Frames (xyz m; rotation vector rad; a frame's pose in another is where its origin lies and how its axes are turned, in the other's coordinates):
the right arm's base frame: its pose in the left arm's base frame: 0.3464 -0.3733 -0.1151 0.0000 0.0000 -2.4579
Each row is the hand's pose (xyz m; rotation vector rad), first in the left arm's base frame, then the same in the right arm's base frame.
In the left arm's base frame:
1: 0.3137 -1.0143 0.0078 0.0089 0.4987 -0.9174
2: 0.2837 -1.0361 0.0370 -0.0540 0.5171 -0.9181
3: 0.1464 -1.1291 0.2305 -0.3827 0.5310 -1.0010
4: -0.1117 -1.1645 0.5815 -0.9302 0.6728 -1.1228
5: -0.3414 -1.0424 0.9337 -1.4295 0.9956 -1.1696
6: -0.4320 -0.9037 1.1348 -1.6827 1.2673 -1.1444
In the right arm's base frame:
1: 0.4302 0.4763 0.1229 -0.4960 0.1865 1.4899
2: 0.4673 0.4742 0.1521 -0.5365 0.1300 1.4849
3: 0.6325 0.4596 0.3456 -0.6538 -0.1899 1.3715
4: 0.8549 0.3240 0.6966 -0.9413 -0.6478 1.0793
5: 0.9559 0.0843 1.0488 -1.3452 -0.9616 0.7064
6: 0.9385 -0.0805 1.2499 -1.6233 -1.0716 0.4598

